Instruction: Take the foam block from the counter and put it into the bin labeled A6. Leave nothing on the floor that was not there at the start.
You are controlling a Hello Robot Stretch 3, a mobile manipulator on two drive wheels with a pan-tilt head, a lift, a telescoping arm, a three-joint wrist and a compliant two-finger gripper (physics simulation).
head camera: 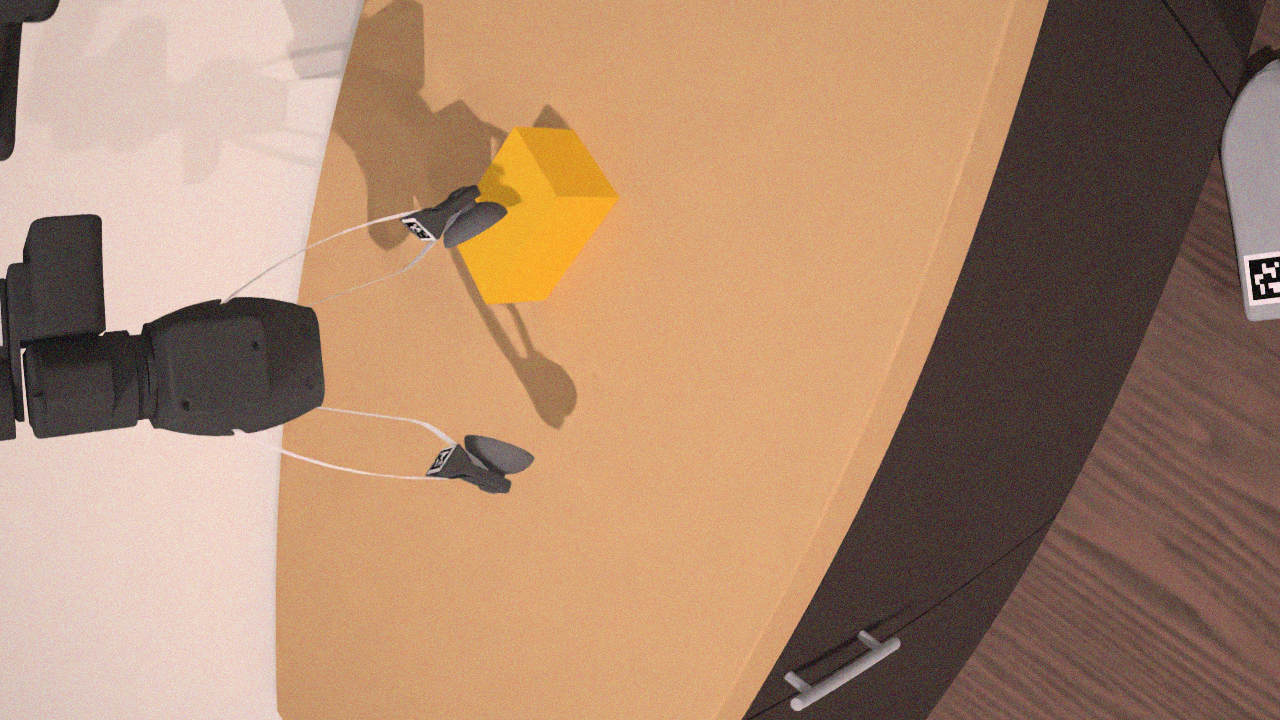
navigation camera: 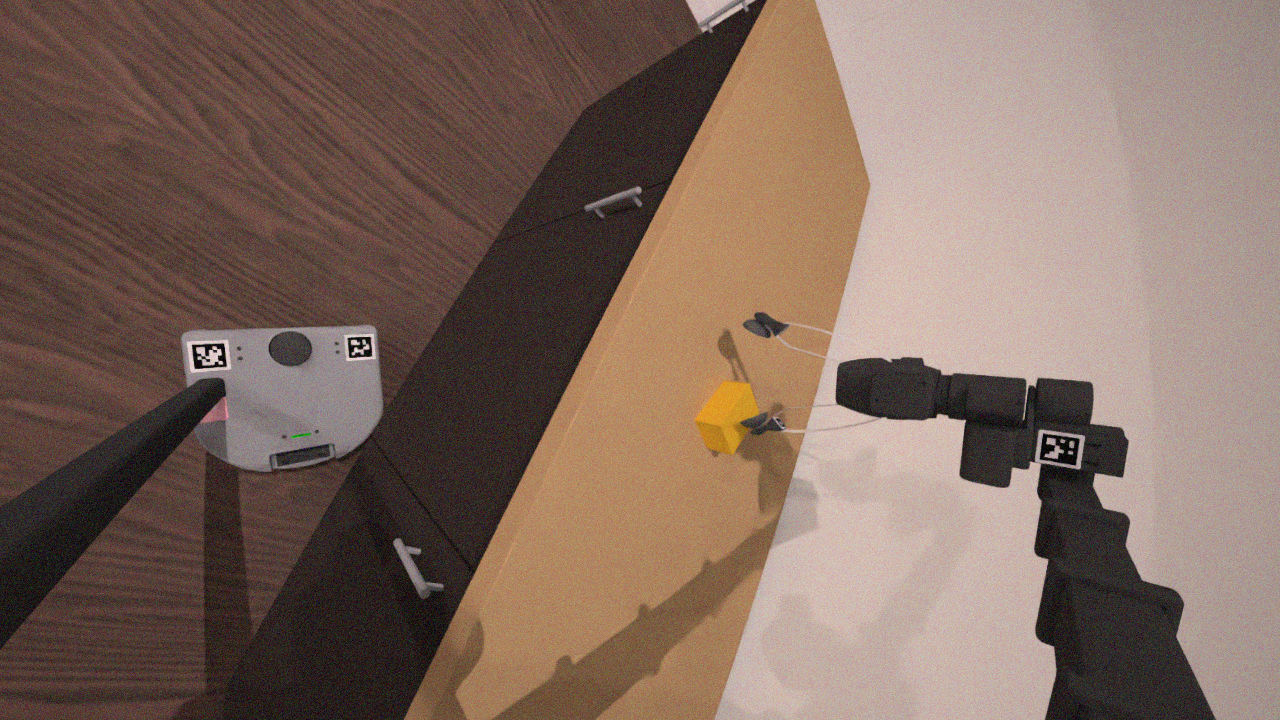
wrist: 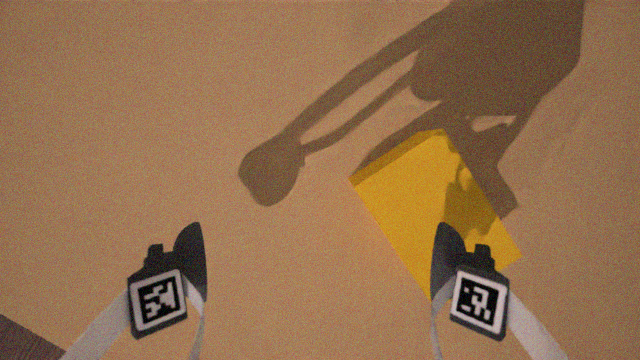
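Pixels of known places: gripper, fingertip midpoint: (head camera: pixel 511 335) (navigation camera: pixel 743 373); robot's base, origin of the base link: (navigation camera: pixel 291 347).
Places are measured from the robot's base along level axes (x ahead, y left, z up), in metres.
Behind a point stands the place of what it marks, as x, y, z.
The foam block (head camera: pixel 537 241) {-0.070, -0.464, 0.948} (navigation camera: pixel 726 416) {-0.080, -0.450, 0.954} (wrist: pixel 410 205) is a yellow box on the tan counter (head camera: pixel 760 268) {-0.035, -0.341, 0.911} (navigation camera: pixel 787 179) {0.318, -0.720, 0.911} (wrist: pixel 150 100), turned at an angle to my fingers. My gripper (head camera: pixel 487 340) {-0.020, -0.476, 0.964} (navigation camera: pixel 759 373) {-0.020, -0.476, 0.964} (wrist: pixel 319 249) {-0.020, -0.476, 0.964} is open, its two fingers wide apart, with nothing held between them. One finger, the right one in the wrist view, overlaps the block; the other hangs over bare counter to the side. The shadows on the counter show the fingers raised above it; the exact height is unclear. The bin labeled A6 does not show in these views.
My base (head camera: pixel 1257 179) {-0.120, -0.124, 0.160} (navigation camera: pixel 290 394) {-0.095, 0.010, 0.160} stands on the wood floor (head camera: pixel 1163 555) {0.381, -0.339, 0.001} (navigation camera: pixel 313 134) {0.530, -0.075, 0.001} before the dark cabinet front (head camera: pixel 904 465) {0.087, -0.344, 0.784} (navigation camera: pixel 501 331) {0.036, -0.309, 0.557}. Handles (head camera: pixel 845 673) {0.251, -0.422, 0.752} (navigation camera: pixel 413 568) {-0.236, -0.089, 0.759} stick out from it. A pale wall (head camera: pixel 134 582) {0.197, -1.165, 1.108} (navigation camera: pixel 984 179) {0.410, -1.305, 1.179} is behind the counter.
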